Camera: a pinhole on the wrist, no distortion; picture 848 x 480 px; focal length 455.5 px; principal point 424.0 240.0 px. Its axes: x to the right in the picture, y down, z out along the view. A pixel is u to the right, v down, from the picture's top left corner.
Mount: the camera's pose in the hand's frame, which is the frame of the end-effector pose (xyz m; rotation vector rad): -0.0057 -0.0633 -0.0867 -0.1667 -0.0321 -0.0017
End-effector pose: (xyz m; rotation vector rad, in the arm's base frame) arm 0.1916 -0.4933 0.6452 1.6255 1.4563 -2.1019
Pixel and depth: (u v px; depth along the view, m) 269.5 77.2 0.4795
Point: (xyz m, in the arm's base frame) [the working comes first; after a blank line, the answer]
In the camera's frame: -0.1626 -0.1714 0.4795

-0.1031 -0.7886 0.8702
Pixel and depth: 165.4 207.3 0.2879
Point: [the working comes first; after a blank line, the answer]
In the camera's frame: -0.1634 -0.0207 0.2879

0.1107 -0.6934 0.8022
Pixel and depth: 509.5 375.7 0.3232
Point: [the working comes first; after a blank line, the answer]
In the camera's frame: 0.0607 0.0963 0.3232

0.0732 -0.6769 0.5502
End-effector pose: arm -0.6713 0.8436 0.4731 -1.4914 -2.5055 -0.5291
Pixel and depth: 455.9 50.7 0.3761
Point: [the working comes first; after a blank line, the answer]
In the camera's frame: 0.0263 -0.1563 0.3761

-0.8021 0.9036 0.1569
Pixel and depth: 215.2 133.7 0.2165
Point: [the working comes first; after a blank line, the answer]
In the camera's frame: -0.0992 -0.0505 0.2165

-0.6813 0.7703 0.2986
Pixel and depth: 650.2 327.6 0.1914
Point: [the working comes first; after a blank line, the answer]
In the camera's frame: 0.0950 0.0368 0.1914

-0.7044 0.9519 0.4104
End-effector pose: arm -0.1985 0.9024 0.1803 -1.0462 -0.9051 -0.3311
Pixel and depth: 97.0 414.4 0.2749
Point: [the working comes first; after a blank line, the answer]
In the camera's frame: -0.1973 0.1053 0.2749

-0.3506 1.0461 -0.0040
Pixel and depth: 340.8 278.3 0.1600
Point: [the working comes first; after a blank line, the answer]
In the camera's frame: -0.0292 0.0135 0.1600

-0.2704 0.9420 0.1766
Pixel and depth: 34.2 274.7 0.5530
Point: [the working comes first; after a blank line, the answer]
In the camera's frame: -0.4732 0.0421 0.5530

-0.6676 1.2254 -0.1615
